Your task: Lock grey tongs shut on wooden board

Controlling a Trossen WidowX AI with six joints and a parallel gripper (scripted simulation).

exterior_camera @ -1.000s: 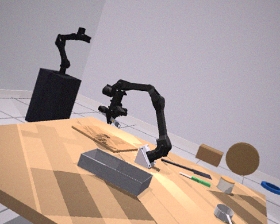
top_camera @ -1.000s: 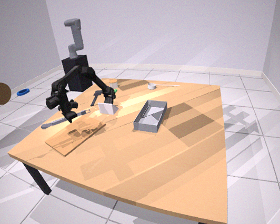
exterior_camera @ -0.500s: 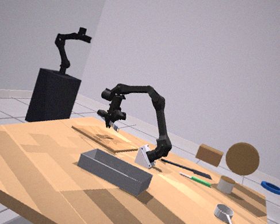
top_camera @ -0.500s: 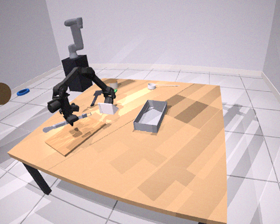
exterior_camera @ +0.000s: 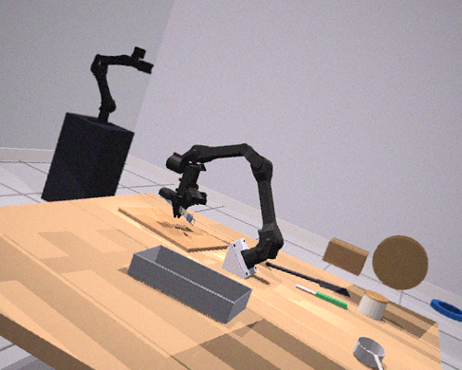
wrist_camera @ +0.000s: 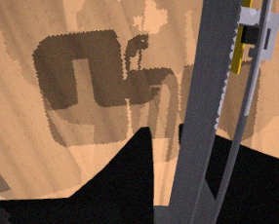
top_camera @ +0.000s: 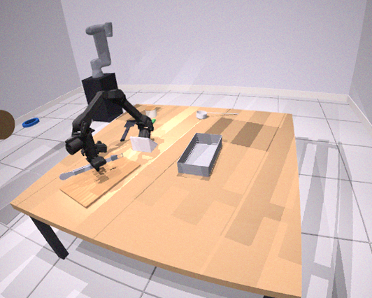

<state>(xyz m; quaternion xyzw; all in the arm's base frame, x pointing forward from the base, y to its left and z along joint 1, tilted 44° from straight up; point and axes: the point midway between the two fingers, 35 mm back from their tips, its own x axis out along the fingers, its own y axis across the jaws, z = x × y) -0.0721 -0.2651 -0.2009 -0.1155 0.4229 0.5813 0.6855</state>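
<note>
The wooden board is 4 cm below my gripper tip. The rest, counted from my gripper tip: black spatula 17 cm behind, 52 cm to the left, 4 cm below; green-handled tool 3 cm behind, 58 cm to the left, 4 cm below; roasting tin 44 cm ahead, 30 cm to the left, 2 cm below.
</note>
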